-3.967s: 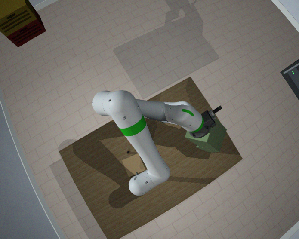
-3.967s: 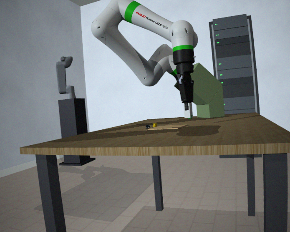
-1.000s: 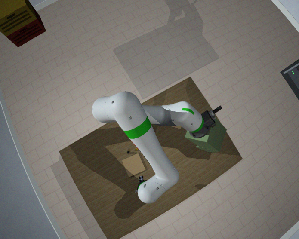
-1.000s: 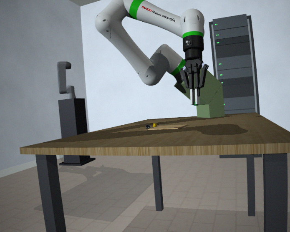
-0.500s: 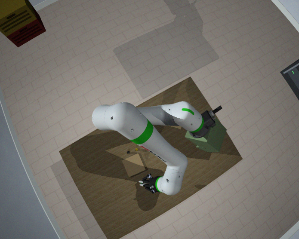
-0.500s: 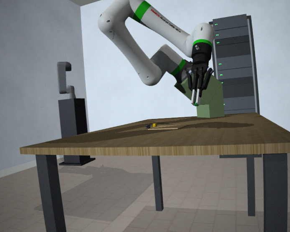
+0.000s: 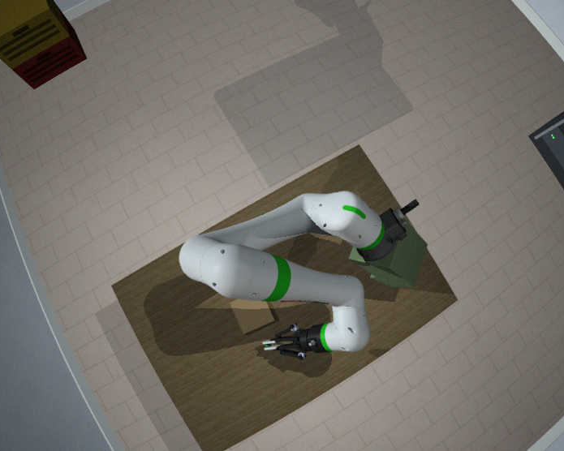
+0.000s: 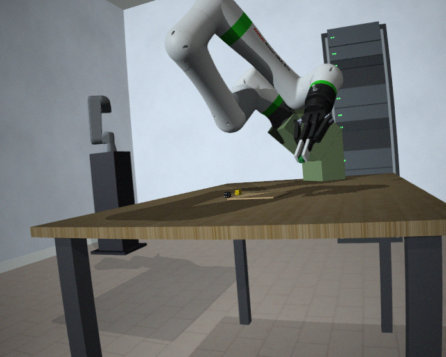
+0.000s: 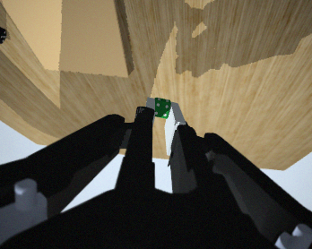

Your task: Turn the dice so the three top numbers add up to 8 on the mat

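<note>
My hand is 10 mm short of the tan mat, 140 mm to the left of it and 120 mm above it. Round my hand: yellow die: 80 mm behind, 230 mm to the right, 120 mm below; then black die: 10 mm behind, 240 mm to the right, 120 mm below; then green die: 20 mm ahead, 20 mm below.
</note>
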